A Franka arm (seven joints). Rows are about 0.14 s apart.
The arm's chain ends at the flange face. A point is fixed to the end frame.
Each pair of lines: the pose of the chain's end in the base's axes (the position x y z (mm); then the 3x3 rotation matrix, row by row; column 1 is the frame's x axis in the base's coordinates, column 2 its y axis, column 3 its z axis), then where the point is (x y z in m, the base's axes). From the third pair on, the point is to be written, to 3 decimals.
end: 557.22, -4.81, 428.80; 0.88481, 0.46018, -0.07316; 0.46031, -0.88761, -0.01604; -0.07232, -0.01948, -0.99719
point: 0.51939 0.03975 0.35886
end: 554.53, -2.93, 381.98; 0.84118, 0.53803, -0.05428; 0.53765, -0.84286, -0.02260; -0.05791, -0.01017, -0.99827
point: 0.51407 0.03806 0.31133
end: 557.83, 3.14, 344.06; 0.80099, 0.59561, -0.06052; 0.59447, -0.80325, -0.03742; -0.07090, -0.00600, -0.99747
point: 0.514 0.040 0.273
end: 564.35, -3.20, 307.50; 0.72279, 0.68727, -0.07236; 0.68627, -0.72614, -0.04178; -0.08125, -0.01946, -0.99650
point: 0.515 0.029 0.238
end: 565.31, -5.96, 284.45; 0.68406, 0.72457, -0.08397; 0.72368, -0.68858, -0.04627; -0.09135, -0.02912, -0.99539
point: 0.514 0.023 0.215
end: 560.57, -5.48, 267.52; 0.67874, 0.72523, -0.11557; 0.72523, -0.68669, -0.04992; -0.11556, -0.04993, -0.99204
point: 0.507 0.023 0.200
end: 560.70, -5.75, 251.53; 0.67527, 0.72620, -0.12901; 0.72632, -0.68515, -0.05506; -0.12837, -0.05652, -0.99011
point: 0.506 0.023 0.185
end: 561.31, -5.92, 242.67; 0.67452, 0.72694, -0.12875; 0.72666, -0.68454, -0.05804; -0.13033, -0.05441, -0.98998
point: 0.506 0.022 0.176
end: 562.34, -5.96, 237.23; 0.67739, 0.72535, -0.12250; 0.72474, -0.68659, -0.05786; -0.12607, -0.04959, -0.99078
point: 0.508 0.022 0.170
